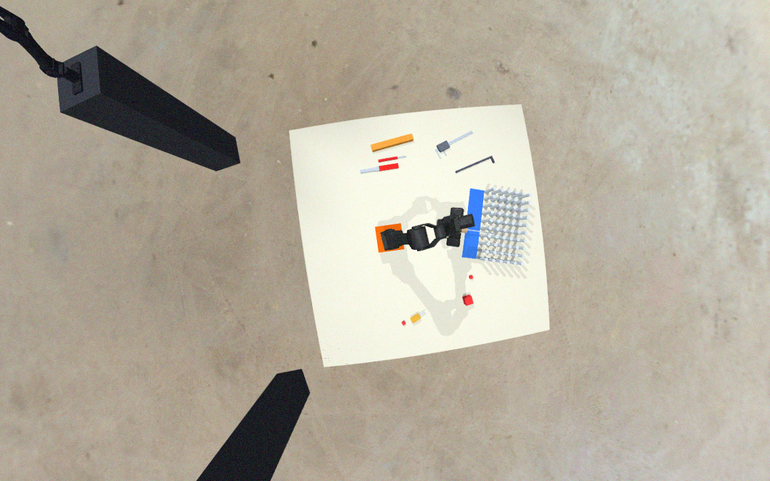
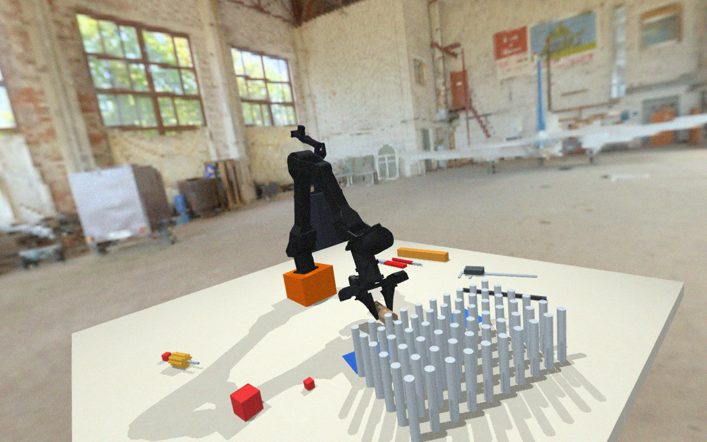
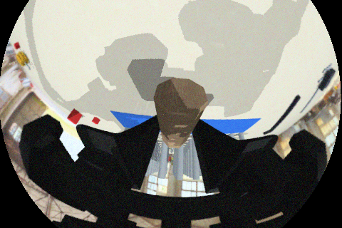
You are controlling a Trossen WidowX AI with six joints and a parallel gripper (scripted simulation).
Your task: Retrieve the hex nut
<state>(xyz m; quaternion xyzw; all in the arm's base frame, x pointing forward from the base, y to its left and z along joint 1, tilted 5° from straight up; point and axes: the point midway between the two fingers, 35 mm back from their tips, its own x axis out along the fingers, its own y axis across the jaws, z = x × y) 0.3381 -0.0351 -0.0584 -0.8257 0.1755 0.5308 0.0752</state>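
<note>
My gripper tip is 100 mm short of the blue taped strip and 30 mm above it. Also, from my gripper tip: small yellow screwdriver (320 mm behind, 400 mm to the right, 10 mm below); orange bar (220 mm behind, 520 mm to the left, 10 mm below).
</note>
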